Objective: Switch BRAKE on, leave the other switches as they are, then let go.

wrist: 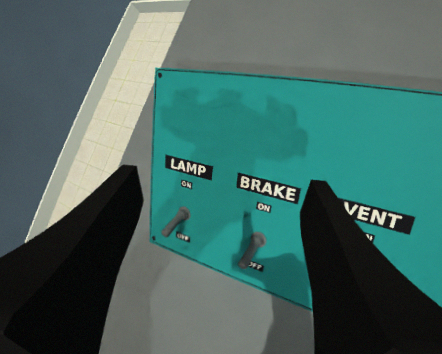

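The BRAKE switch (253, 249) is a grey lever on the teal panel (370, 135), below its black BRAKE label (268, 188). Its lever tilts down toward the OFF mark. The LAMP switch (176, 221), to its left, also tilts down toward OFF. The VENT label (378, 215) shows at the right; its lever is hidden behind the right finger. My gripper (221, 190) is open, with its fingers wide apart and nothing between them. The BRAKE lever appears between the two fingers in this view, nearer the right one, and the fingers do not appear to touch it.
The panel lies on a grey surface (310, 35). A pale tiled strip (117, 100) with a raised light border runs along the left. Shadows of the arm and gripper fall on the panel. The panel's front edge runs between the fingers.
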